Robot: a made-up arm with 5 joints.
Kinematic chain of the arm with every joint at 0, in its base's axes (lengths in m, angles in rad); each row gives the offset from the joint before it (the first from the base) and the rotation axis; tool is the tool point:
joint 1: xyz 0 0 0.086 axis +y
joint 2: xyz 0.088 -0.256 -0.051 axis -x
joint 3: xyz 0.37 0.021 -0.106 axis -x
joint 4: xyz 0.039 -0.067 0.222 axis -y
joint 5: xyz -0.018 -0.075 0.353 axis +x
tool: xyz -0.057 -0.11 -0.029
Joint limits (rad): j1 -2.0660..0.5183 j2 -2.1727..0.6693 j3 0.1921..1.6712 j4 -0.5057..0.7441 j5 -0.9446..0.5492
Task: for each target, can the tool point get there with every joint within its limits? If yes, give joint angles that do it. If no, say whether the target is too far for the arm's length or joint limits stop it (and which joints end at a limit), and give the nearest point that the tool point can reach.
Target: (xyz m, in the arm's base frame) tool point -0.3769 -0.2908 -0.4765
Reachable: no: joint limits stop it (at a limit: joint 1, joint 2, joint 3, joint 4) | nearest point -0.0334 -0.4971 -0.3383 | short by 0.424 m
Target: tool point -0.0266 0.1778 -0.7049
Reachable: no: joint limits stop it (at a limit: joint 1, joint 2, joint 3, joint 5) | nearest point 0.1282 0.3148 -0.4797 | short by 0.306 m
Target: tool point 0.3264 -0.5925 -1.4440
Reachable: no: too far | nearest point 0.3296 -0.6513 -0.6084 | short by 0.838 m
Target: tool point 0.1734 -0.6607 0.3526
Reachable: yes | joints -0.5044 -1.6454 0.8884 0.4813 0.0017
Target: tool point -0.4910 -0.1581 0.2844
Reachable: yes | joints -1.7782 -1.0614 1.5392 0.4559 0.1748
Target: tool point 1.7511 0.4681 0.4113
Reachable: no: too far | nearest point 0.8109 0.0961 0.2366 | short by 1.026 m
